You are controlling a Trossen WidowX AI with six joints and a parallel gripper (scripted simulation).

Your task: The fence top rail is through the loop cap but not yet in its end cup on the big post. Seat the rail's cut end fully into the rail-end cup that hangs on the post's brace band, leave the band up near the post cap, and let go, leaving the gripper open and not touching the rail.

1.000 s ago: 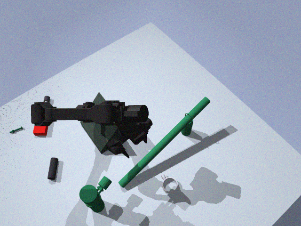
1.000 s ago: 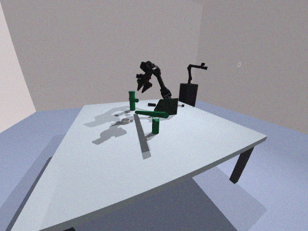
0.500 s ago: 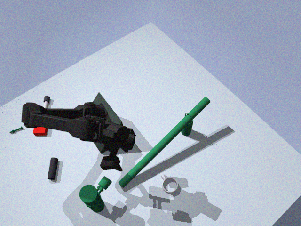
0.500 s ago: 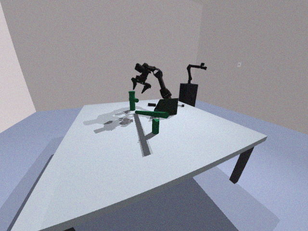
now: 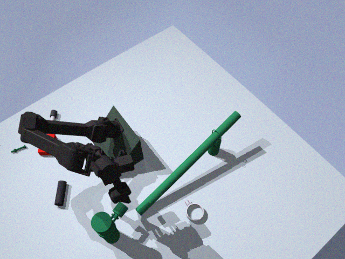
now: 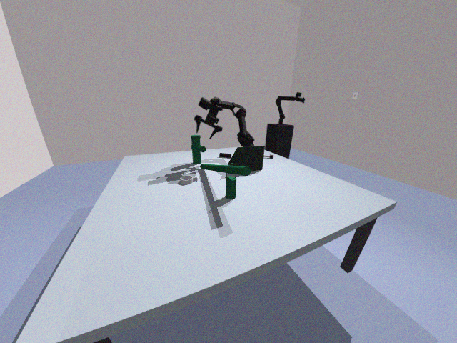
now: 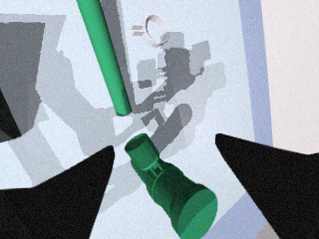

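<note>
The green rail-end cup is 90 mm below my gripper tip, 50 mm to the right of it and 10 mm ahead of it. Round my gripper tip: small green post (430 mm to the left, 110 mm below, 40 mm behind); small green bolt (520 mm behind, 280 mm to the right, 210 mm below); dark cylinder (220 mm behind, 210 mm to the right, 200 mm below).
</note>
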